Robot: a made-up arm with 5 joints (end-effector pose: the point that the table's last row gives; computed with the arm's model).
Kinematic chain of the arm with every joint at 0, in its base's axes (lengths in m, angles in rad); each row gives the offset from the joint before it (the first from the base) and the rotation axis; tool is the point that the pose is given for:
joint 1: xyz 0 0 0.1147 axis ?
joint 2: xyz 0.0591 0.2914 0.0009 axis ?
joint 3: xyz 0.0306 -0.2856 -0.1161 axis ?
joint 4: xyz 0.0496 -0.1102 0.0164 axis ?
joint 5: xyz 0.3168 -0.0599 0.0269 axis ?
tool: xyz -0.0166 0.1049 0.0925
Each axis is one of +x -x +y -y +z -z.
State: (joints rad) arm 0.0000 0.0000 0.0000 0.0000 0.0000
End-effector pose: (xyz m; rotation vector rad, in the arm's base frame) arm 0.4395 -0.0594 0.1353 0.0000 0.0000 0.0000
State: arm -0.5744 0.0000 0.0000 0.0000 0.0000
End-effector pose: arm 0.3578 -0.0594 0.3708 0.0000 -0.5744 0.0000
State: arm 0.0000 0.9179 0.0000 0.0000 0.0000
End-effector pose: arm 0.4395 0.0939 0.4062 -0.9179 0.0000 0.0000
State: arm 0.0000 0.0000 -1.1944 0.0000 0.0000
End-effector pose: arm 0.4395 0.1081 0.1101 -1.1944 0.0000 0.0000
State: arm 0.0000 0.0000 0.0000 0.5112 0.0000
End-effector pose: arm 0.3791 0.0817 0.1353 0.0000 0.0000 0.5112
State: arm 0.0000 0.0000 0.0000 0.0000 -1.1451
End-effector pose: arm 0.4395 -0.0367 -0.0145 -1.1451 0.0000 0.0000
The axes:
joint 1: +y
joint 2: -x
joint 3: +x
joint 4: +z
joint 5: +x

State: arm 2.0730 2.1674 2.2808 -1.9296 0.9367
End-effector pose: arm 0.4041 -0.0284 -0.0687 -1.1985 0.6117 -1.4997
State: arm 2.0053 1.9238 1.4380 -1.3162 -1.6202
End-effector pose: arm 0.2926 -0.0979 -0.2871 2.4266 -1.5286 -0.9104
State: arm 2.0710 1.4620 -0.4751 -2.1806 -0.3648
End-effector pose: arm 0.5228 0.3733 -0.2003 -1.7232 -0.3611 0.0992
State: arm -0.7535 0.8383 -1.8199 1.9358 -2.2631
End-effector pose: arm -0.0294 -0.1991 0.2690 1.6293 -0.8092 -1.6051
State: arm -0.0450 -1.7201 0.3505 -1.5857 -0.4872
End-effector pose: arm 0.2405 0.5793 -0.5369 1.2141 1.6168 -0.4668
